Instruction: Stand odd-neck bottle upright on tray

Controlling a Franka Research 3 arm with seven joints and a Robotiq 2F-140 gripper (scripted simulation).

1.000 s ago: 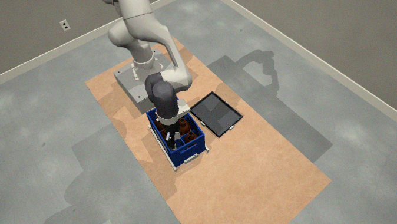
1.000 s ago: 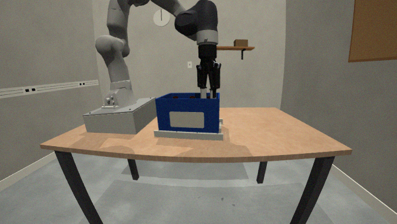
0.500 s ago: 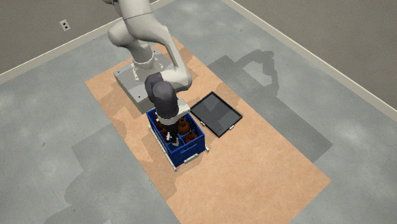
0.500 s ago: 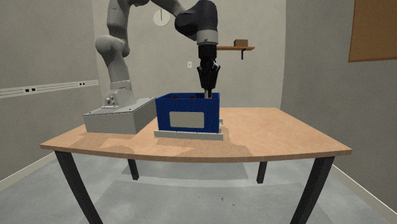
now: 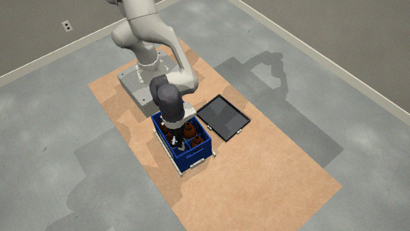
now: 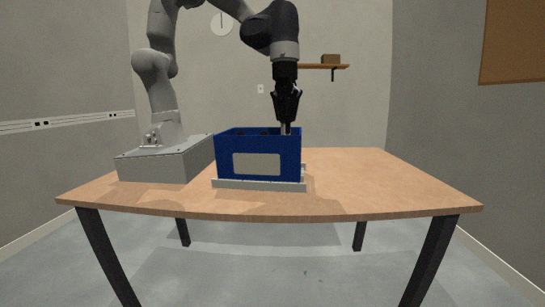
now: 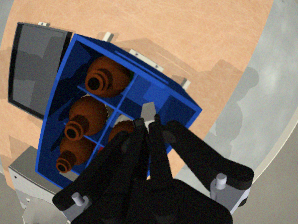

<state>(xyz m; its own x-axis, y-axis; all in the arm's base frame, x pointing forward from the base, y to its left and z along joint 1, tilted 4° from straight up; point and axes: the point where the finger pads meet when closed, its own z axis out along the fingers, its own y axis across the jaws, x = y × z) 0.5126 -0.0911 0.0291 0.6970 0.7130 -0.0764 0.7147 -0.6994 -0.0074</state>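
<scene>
Right now my hand is 90 mm past the blue crate, 90 mm above it and 40 mm to the right of it. From my hand the other things lie so: bottle: 170 mm behind, 80 mm below; then dark grey tray: 310 mm to the left, 160 mm below, 120 mm behind.
</scene>
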